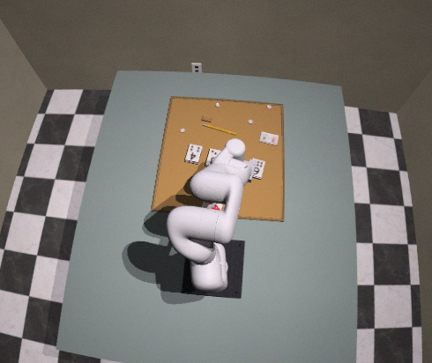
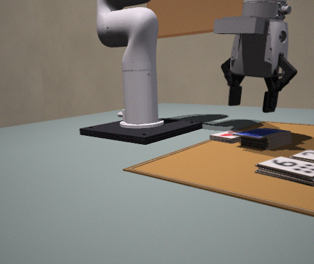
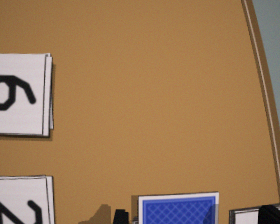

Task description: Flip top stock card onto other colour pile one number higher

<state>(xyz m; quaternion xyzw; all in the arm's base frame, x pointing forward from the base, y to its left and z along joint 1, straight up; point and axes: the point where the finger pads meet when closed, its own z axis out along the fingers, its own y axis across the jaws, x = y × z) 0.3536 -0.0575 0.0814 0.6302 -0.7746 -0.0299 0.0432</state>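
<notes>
Right now my hand is 70 mm above the red 2 card and 40 mm to the right of it. The rest, counted from my hand: black 6 card: 120 mm ahead, 110 mm to the right, 80 mm below; brown mat: 200 mm ahead, 110 mm below, 50 mm to the left; red 4 card: 90 mm below, 80 mm to the left, 80 mm behind.
</notes>
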